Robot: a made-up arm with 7 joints.
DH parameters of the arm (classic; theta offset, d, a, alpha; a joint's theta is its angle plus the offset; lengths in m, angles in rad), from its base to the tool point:
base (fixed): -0.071 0 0 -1.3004
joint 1: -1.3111 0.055 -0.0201 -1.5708
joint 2: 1.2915 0 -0.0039 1.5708
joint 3: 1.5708 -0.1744 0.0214 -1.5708
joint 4: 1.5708 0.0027 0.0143 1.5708
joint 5: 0 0.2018 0 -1.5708
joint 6: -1.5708 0 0.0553 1.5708
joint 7: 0 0 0 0
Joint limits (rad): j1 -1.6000..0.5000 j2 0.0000..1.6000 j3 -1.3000..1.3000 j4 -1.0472..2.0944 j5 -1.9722..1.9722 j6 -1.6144..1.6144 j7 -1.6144..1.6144
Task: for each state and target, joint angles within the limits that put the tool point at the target. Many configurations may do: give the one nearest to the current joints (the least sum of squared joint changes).
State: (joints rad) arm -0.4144 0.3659 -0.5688 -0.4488 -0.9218 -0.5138 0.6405
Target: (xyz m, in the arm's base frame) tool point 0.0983 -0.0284 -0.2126
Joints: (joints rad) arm 0.1601 0.6763 -0.8888 -0.4605 -0.8928 -0.5456 0.6405
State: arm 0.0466 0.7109 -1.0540 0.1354 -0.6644 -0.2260 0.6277
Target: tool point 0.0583 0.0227 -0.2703
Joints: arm 0.1524 0.9482 -0.9773 -0.3072 -0.6443 -0.3763 0.6277
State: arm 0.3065 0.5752 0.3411 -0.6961 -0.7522 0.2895 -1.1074
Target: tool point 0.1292 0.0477 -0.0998
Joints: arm 0.5000 0.7969 -0.0342 -1.0472 -0.9865 0.2527 -1.1074
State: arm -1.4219 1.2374 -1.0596 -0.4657 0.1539 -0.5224 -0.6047
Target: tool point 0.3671 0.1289 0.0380
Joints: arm -1.4305 1.3754 -1.0459 0.2470 0.1604 -0.3052 -0.6047
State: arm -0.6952 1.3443 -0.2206 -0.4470 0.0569 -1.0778 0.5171
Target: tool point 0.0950 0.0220 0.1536
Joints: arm -1.1646 1.4053 0.1605 -0.7208 -0.0474 -1.0603 0.5171
